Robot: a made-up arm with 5 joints. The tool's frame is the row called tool. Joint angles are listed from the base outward. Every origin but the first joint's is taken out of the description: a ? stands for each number. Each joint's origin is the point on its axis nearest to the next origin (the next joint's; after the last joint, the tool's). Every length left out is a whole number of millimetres.
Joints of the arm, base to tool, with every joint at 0 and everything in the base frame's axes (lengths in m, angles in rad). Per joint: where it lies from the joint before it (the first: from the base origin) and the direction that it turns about. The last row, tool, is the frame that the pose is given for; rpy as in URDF.
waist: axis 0 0 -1 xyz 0.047 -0.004 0.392
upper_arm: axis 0 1 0 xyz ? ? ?
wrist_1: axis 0 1 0 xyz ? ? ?
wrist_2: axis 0 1 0 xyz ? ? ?
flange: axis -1 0 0 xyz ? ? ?
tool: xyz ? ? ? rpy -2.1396 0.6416 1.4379
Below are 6 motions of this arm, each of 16 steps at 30 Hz.
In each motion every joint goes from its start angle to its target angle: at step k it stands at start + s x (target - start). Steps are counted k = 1, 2, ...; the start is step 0. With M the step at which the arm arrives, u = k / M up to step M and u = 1 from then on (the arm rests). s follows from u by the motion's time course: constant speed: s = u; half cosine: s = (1 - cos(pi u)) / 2; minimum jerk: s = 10 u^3 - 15 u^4 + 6 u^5.
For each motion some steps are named. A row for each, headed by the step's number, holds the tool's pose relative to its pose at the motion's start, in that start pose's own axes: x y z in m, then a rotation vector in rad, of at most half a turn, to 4 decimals.
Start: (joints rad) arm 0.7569 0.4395 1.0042 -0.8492 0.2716
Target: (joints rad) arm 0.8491 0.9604 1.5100 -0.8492 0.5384
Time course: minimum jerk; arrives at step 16
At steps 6, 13, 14, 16:
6: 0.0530 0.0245 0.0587 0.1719 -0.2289 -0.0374
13: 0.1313 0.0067 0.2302 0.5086 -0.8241 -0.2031
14: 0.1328 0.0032 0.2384 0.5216 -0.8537 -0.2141
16: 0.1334 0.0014 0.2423 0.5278 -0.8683 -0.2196

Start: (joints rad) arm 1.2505 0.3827 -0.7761 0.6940 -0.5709
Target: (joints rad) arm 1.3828 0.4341 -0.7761 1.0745 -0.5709
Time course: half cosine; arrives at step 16
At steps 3, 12, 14, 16:
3: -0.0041 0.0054 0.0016 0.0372 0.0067 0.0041
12: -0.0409 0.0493 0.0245 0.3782 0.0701 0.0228
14: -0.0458 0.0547 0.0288 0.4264 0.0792 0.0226
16: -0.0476 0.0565 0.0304 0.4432 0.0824 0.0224

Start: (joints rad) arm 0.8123 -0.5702 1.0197 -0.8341 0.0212
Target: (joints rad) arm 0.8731 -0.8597 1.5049 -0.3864 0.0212
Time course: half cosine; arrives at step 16
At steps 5, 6, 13, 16:
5: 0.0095 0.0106 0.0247 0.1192 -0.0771 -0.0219
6: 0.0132 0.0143 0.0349 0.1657 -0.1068 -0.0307
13: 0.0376 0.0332 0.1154 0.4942 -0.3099 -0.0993
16: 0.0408 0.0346 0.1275 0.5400 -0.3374 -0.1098

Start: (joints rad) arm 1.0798 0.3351 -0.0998 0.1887 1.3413
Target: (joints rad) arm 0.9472 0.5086 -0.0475 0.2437 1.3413
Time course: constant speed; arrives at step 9
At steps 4, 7, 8, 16:
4: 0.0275 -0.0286 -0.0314 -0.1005 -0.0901 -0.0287
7: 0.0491 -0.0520 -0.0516 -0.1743 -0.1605 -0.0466
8: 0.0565 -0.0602 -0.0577 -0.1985 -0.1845 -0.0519
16: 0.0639 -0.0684 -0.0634 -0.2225 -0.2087 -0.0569

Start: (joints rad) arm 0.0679 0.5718 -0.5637 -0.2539 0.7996
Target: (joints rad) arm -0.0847 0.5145 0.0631 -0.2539 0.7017
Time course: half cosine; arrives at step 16
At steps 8, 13, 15, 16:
8: 0.0948 -0.0337 0.0161 -0.0266 -0.2305 -0.1902
13: 0.1641 -0.0703 0.0493 -0.0418 -0.4319 -0.3321
15: 0.1752 -0.0774 0.0571 -0.0437 -0.4690 -0.3558
16: 0.1766 -0.0783 0.0581 -0.0439 -0.4738 -0.3588

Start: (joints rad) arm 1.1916 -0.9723 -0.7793 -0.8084 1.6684
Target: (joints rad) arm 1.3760 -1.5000 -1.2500 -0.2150 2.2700
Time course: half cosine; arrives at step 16
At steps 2, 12, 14, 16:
2: -0.0089 0.0081 -0.0032 0.0034 0.0007 0.0312
12: -0.2455 0.1366 0.0054 0.1531 -0.0010 0.6676
14: -0.2793 0.1457 0.0184 0.1842 -0.0040 0.7461
16: -0.2910 0.1484 0.0236 0.1957 -0.0052 0.7733

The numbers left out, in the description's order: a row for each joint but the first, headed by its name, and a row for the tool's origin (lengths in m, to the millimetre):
upper_arm: 0.024 0.011 0
wrist_1: 0.034 0 0.12
wrist_2: 0.229 0 0.021
flange: 0.117 0 0.008
tool: 0 -0.027 -0.004

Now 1 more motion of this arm.
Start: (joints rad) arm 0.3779 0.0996 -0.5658 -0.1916 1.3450
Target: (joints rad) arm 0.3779 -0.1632 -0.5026 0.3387 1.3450
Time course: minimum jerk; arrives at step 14
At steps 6, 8, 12, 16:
6: -0.0116 0.0039 0.0034 -0.0493 -0.0956 -0.0568
8: -0.0196 0.0054 0.0080 -0.0848 -0.1643 -0.0976
12: -0.0297 0.0056 0.0165 -0.1310 -0.2538 -0.1509
16: -0.0304 0.0055 0.0172 -0.1341 -0.2598 -0.1545

